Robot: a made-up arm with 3 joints. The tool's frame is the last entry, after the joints. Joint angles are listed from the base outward. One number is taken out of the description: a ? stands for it. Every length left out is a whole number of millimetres.
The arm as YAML. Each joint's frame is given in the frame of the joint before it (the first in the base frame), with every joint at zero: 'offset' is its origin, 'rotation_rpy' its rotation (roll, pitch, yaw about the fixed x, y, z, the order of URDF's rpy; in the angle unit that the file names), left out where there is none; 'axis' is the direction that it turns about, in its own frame. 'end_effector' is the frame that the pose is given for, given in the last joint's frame.
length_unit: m
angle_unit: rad
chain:
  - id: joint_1
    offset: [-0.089, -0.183, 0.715]
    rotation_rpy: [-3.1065, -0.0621, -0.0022]
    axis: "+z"
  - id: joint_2
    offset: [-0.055, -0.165, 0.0]
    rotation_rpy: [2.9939, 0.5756, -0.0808]
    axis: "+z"
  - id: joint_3
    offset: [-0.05, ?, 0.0]
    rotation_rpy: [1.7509, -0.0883, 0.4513]
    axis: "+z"
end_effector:
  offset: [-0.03, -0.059, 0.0]
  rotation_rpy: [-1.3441, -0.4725, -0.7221]
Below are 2 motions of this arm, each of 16 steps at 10 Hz.
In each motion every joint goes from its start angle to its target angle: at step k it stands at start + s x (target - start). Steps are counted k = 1, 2, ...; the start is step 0. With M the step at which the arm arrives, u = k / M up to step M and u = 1 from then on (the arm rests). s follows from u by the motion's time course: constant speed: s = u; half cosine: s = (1 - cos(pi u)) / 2; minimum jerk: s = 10 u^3 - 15 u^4 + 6 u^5.
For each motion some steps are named. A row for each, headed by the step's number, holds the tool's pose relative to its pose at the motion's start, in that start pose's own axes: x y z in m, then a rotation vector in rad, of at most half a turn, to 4 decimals.
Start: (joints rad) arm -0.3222 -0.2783 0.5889
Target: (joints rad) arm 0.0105 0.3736 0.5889
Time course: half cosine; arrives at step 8
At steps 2, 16:
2: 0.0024 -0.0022 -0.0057 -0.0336 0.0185 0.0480
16: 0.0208 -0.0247 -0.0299 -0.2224 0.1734 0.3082

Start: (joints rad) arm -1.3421 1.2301 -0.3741
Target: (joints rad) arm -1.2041 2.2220 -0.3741
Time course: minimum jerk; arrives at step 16
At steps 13, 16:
13: 0.0107 -0.1020 -0.0085 -0.6751 -0.0100 0.4957
16: 0.0125 -0.1071 -0.0074 -0.7086 -0.0110 0.5226

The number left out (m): 0.064
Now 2 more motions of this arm.
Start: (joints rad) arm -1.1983 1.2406 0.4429
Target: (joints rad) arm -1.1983 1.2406 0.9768
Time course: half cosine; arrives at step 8
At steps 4, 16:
4: 0.0145 0.0087 0.0048 0.1215 -0.2316 0.0534
16: 0.0270 0.0173 0.0138 0.2430 -0.4632 0.1069

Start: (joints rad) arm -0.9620 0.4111 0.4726
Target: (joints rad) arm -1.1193 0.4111 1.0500
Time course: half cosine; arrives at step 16
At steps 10, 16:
10: -0.0036 0.0154 0.0152 0.2266 -0.3422 0.1796
16: -0.0079 0.0220 0.0252 0.3390 -0.4896 0.2549

